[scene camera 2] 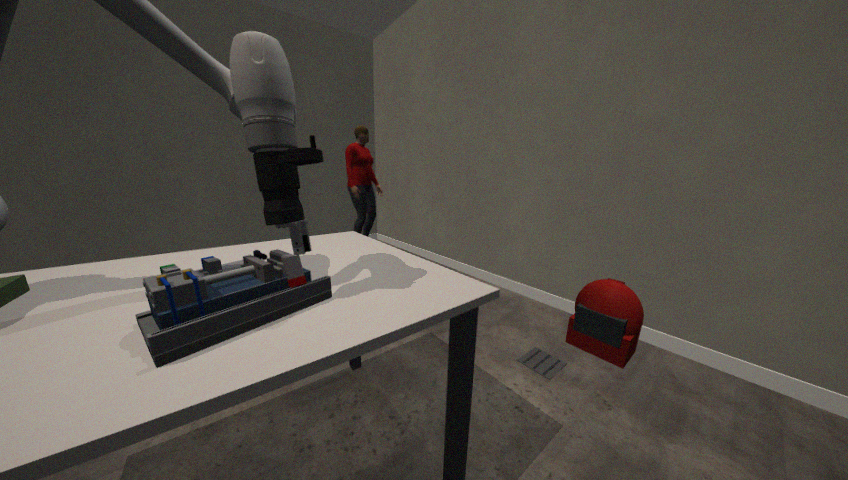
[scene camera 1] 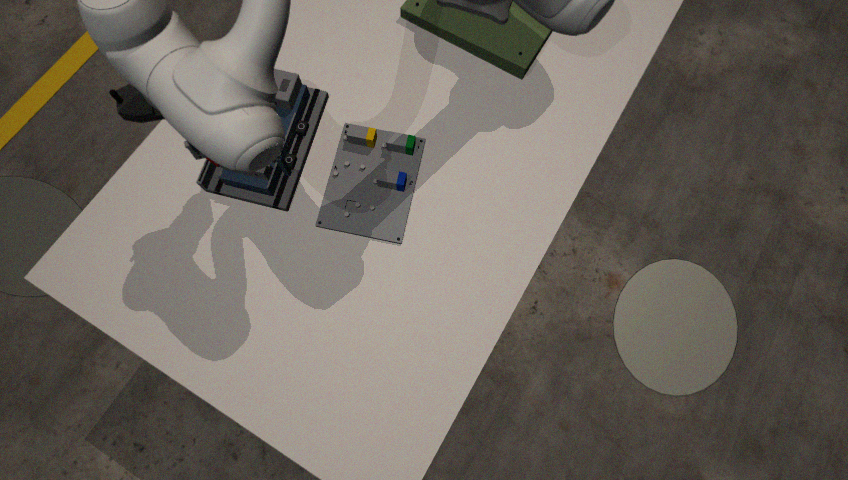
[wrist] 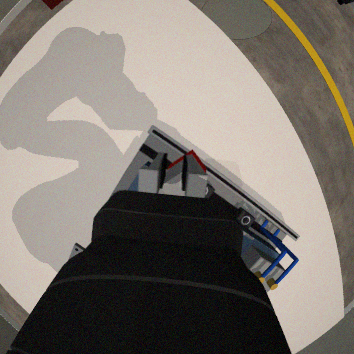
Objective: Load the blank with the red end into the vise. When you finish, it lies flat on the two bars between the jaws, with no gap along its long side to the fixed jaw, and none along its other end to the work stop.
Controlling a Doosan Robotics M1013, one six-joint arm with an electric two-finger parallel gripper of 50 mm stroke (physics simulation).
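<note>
The red-ended blank (scene camera 1: 211, 161) (scene camera 2: 297, 281) (wrist: 180, 159) is at the right end of the vise (scene camera 1: 243, 178) (scene camera 2: 232, 286) in scene view 2. Its red end shows low there, towards that camera. In the wrist view its grey body lies beneath the fingers, with red along two edges, and looks wider than the finger gap. My gripper (scene camera 2: 302, 251) (wrist: 174, 165) is above it, fingers partly apart, with nothing seen clamped between them. The arm hides the gripper in scene view 1. The bars, the work stop and any gaps along the blank cannot be made out.
A grey plate (scene camera 1: 380, 228) beside the vise bears blanks with yellow (scene camera 1: 371, 137), green (scene camera 1: 410, 144) and blue (scene camera 1: 401, 181) ends and small pegs. Blue handles (scene camera 2: 198, 297) (wrist: 285, 257) stand at the vise's other end. A green base (scene camera 1: 476, 41) carries the arm.
</note>
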